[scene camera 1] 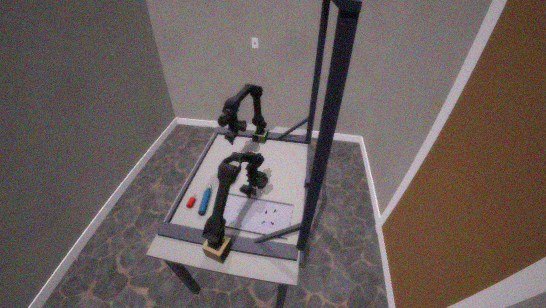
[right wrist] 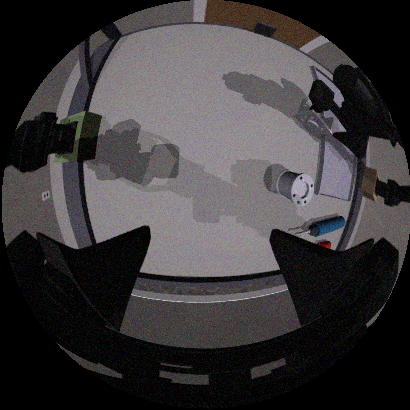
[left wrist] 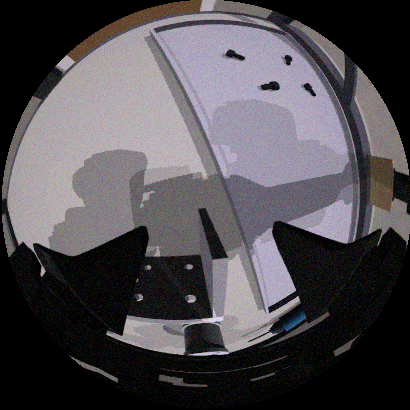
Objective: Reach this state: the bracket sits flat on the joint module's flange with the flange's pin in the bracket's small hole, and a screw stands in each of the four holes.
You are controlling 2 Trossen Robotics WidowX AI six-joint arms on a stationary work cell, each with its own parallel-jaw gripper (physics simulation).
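Seen in the pictures: left gripper, fingertip midpoint: [scene camera 1: 254, 193] [left wrist: 211, 231]; right gripper, fingertip midpoint: [scene camera 1: 234, 140] [right wrist: 212, 234]; left arm's base, origin of the base link: [scene camera 1: 216, 242] [right wrist: 376, 186]; right arm's base, origin of the base link: [scene camera 1: 260, 132] [right wrist: 66, 137].
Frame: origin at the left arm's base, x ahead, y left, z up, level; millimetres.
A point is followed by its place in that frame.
Observation:
The bracket [left wrist: 167, 286] @[x 426, y 19, z -50 mm], a black plate with holes and an upright wall, shows at the lower middle of the left wrist view, away from the module; the left finger covers part of it. My left gripper [scene camera 1: 248, 191] @[x 388, y -11, z -65 mm] [left wrist: 211, 231] @[x 388, y -11, z -65 mm] is open; the bracket's wall shows between its fingers, not gripped. The joint module [left wrist: 204, 339] @[x 426, y 147, z -54 mm] [right wrist: 287, 183] @[x 461, y 176, z -50 mm], a short cylinder, stands on the table, its pale holed flange bare in the right wrist view. Several black screws [scene camera 1: 265, 211] @[x 297, y -122, z -77 mm] [left wrist: 270, 86] @[x 306, y -120, z -81 mm] lie loose on the tray. My right gripper [scene camera 1: 230, 138] @[x 610, y 233, z 93 mm] [right wrist: 212, 234] @[x 610, y 233, z 93 mm] is open and empty over the table's far side.
The pale shallow tray [scene camera 1: 285, 225] @[x 268, y -251, z -87 mm] [left wrist: 200, 65] @[x 365, y -150, z -87 mm] [right wrist: 337, 172] @[x 248, y 72, z -87 mm] lies on the table's near side. A blue-handled screwdriver [scene camera 1: 204, 202] @[x 201, y 215, z -51 mm] [left wrist: 294, 321] @[x 270, y 232, z -55 mm] [right wrist: 329, 226] @[x 241, y 227, z -52 mm] and a red-handled tool [scene camera 1: 191, 202] @[x 175, y 291, z -62 mm] [right wrist: 325, 245] @[x 187, y 291, z -61 mm] lie near the left edge. A dark frame post [scene camera 1: 332, 100] @[x 161, y -365, z 726 mm] rises at the right.

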